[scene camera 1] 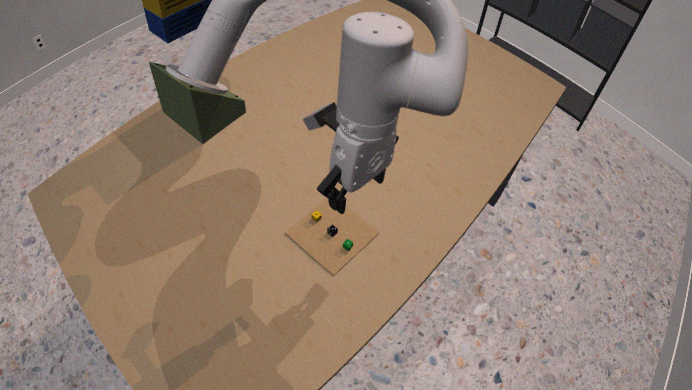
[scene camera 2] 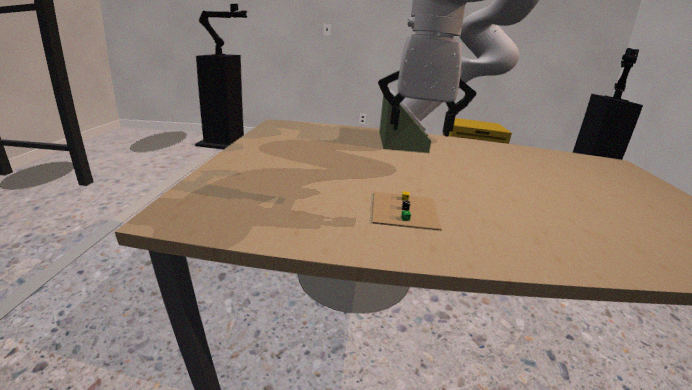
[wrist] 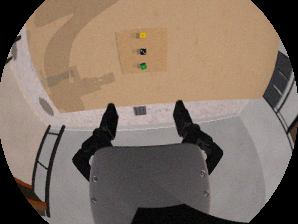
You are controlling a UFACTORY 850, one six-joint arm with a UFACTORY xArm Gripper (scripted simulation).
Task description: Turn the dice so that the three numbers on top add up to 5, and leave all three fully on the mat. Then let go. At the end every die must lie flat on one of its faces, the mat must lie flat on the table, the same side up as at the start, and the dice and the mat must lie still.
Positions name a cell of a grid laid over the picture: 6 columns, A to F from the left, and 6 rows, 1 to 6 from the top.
Scene:
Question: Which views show my gripper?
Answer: Scene camera 1, scene camera 2 and the wrist view: all of them.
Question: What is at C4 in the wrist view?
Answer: My gripper.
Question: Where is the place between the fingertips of my gripper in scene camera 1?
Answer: At D3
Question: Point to a tan mat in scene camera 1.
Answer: At C4

